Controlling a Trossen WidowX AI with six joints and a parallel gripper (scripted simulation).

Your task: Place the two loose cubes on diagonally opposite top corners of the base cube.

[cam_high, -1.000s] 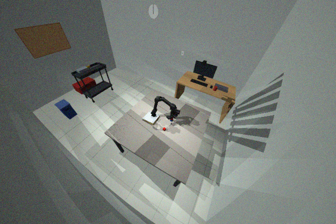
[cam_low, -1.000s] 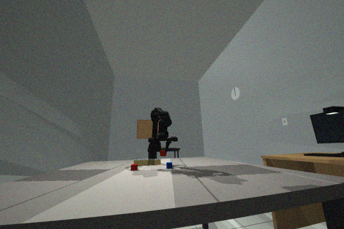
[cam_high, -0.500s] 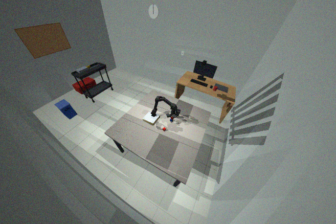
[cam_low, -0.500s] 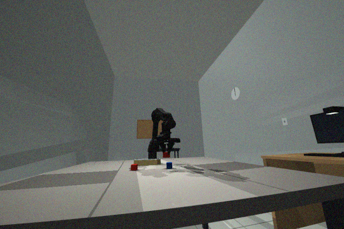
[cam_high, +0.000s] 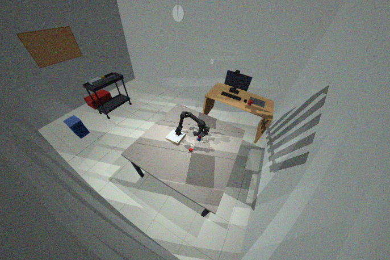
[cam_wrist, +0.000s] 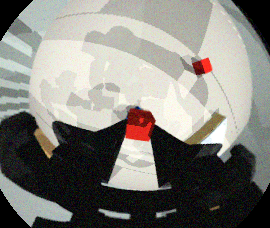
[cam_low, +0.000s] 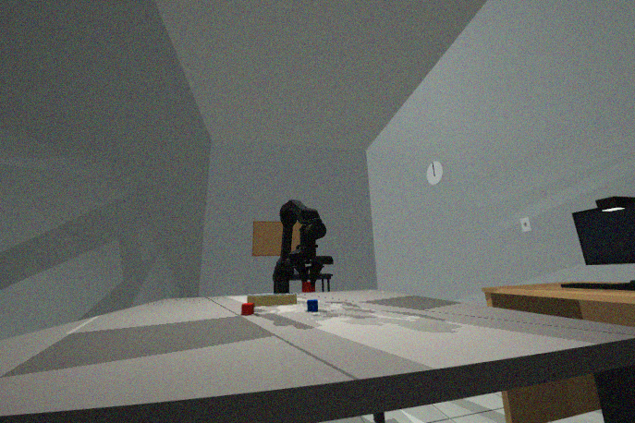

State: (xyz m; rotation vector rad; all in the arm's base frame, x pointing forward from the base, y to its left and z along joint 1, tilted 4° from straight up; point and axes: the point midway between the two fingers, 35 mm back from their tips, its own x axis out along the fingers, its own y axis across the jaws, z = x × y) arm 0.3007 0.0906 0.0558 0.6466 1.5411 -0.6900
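Right now the blue cube is 10 mm behind my gripper tip, 10 mm to the left of it and 60 mm below it.
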